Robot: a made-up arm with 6 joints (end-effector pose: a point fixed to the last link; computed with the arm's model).
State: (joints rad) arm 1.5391 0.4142 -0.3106 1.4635 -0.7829 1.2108
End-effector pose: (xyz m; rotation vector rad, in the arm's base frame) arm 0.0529 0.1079 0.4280 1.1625 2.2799 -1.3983
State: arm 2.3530 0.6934 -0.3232 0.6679 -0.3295 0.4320
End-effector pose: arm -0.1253 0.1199 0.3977 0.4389 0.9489 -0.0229
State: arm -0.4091 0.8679 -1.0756 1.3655 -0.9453 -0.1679
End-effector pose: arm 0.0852 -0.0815 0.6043 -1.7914 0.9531 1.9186
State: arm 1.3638 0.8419 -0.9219 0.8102 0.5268 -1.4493
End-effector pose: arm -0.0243 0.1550 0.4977 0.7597 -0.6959 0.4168
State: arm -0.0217 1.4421 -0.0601 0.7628 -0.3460 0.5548
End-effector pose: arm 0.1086 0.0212 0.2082 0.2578 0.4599 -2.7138
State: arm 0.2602 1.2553 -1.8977 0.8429 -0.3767 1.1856
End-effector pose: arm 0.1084 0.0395 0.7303 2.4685 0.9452 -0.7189
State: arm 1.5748 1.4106 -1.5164 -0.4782 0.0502 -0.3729
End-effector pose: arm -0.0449 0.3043 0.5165 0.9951 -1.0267 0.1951
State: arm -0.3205 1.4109 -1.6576 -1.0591 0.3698 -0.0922
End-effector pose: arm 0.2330 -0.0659 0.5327 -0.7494 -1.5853 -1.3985
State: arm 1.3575 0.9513 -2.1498 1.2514 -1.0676 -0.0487
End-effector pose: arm 0.0115 -0.0897 0.7720 2.6430 1.4209 -0.9079
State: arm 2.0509 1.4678 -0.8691 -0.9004 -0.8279 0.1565
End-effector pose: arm -0.1846 0.2259 0.3289 1.2799 -0.1685 1.0943
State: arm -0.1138 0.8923 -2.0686 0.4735 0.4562 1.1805
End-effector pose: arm -0.0835 0.0523 0.7424 2.0645 0.2115 -1.0761
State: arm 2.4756 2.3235 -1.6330 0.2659 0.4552 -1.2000
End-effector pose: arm -0.3344 0.2359 0.2276 0.3109 -0.6637 1.7253
